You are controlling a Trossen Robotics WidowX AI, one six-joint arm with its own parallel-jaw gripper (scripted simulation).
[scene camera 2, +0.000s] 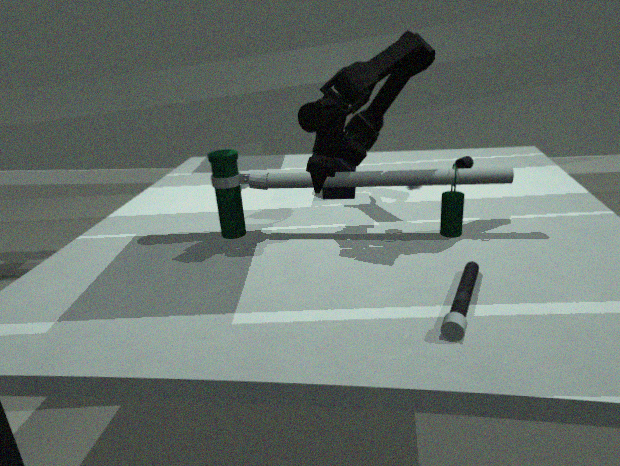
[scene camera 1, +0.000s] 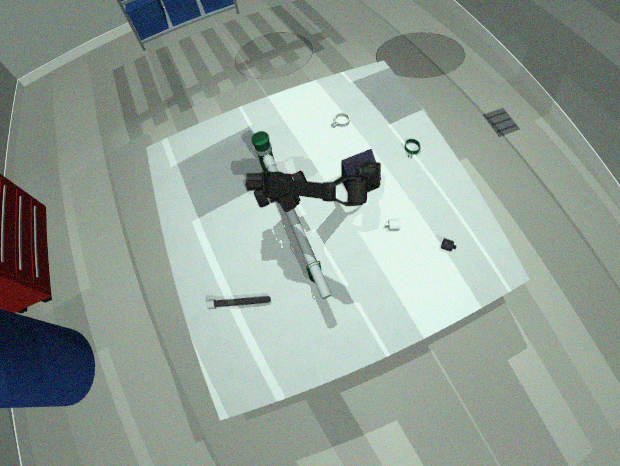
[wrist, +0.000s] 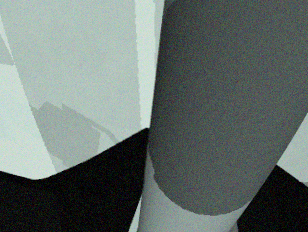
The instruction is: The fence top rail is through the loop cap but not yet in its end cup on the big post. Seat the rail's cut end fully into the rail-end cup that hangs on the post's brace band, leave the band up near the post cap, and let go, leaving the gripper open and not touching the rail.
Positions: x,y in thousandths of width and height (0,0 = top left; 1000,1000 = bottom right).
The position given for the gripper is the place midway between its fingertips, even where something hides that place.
In view: the gripper (scene camera 2: 512,407), a grey top rail (scene camera 1: 475,475) and a big green post (scene camera 2: 370,432).
The gripper also shows in the wrist view (wrist: 628,623).
